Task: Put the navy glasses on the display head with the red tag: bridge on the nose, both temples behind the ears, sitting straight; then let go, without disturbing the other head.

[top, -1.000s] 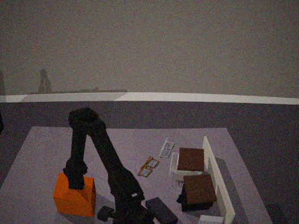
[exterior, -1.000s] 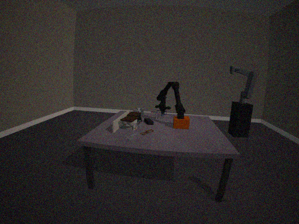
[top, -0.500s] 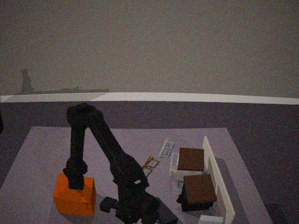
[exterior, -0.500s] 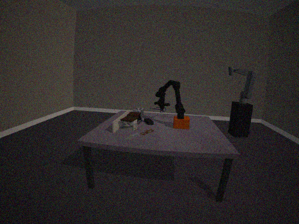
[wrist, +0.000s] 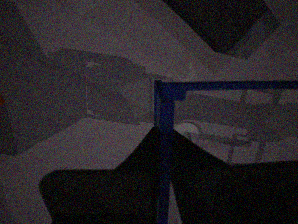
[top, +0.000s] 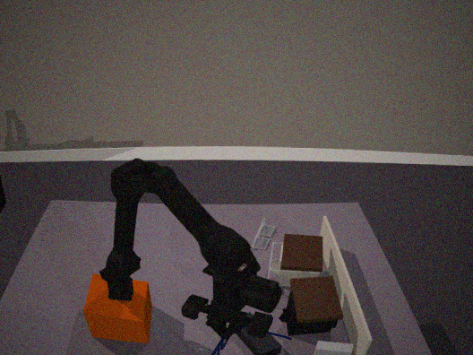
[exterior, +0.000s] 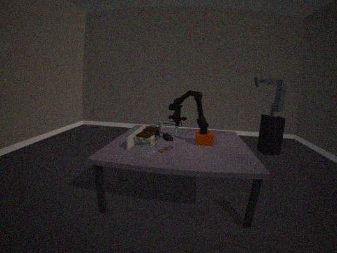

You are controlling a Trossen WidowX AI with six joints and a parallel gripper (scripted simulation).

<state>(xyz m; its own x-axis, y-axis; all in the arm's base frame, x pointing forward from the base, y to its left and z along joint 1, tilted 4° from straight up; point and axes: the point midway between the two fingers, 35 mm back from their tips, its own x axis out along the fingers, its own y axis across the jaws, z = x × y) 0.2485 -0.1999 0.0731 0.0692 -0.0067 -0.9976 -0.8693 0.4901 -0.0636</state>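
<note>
The dark flat object lies 10 cm below my gripper tip, 9 cm to the left of it and 9 cm ahead of it. From my gripper tip the other things lie so: pale upright panel (37 cm ahead, 22 cm to the left, 6 cm below).
</note>
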